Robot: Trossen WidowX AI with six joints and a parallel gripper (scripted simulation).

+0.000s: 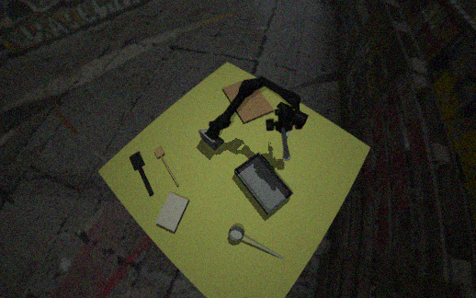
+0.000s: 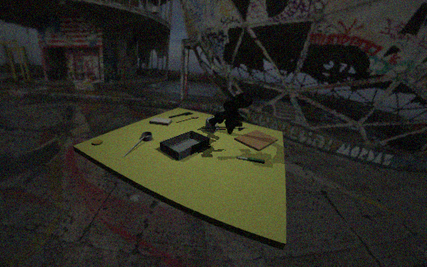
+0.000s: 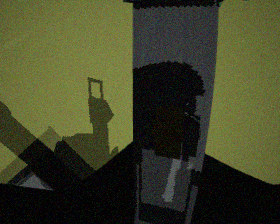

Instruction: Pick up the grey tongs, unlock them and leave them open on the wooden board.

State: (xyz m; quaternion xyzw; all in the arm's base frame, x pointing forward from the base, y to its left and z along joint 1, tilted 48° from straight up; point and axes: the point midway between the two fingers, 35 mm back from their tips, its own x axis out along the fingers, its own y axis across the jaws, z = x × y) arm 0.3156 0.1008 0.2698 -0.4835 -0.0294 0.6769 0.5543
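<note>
Right now the yellow lock piece is 40 mm above my gripper tip, 20 mm to the left of it and 20 mm behind it. From my gripper tip the other things lie so: green-handled tool: 160 mm to the left, 140 mm below, 20 mm behind; wooden board: 390 mm behind, 140 mm to the left, 140 mm below; roasting tin: 260 mm to the right, 120 mm below, 90 mm ahead.
</note>
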